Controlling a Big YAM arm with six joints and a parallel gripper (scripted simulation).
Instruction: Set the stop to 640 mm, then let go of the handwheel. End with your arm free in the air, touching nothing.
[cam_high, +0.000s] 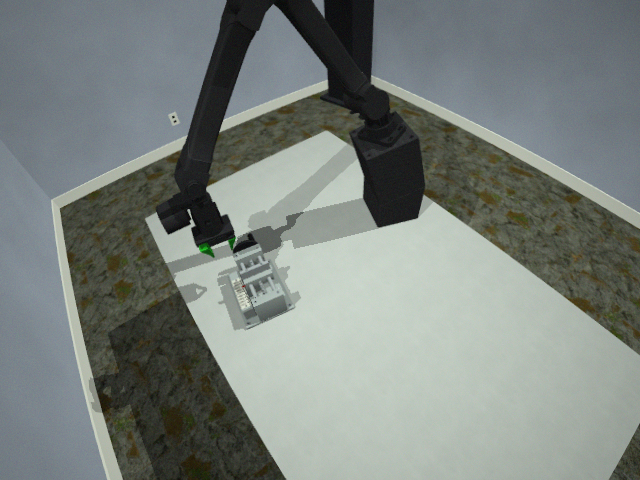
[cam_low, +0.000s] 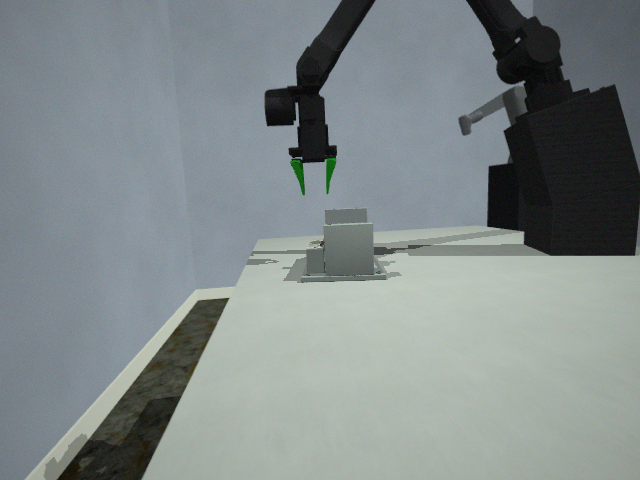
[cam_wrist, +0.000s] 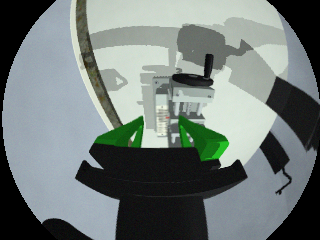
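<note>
Now: hand 10 cm past the handwheel, 2 cm to the left of it and 8 cm above it.
</note>
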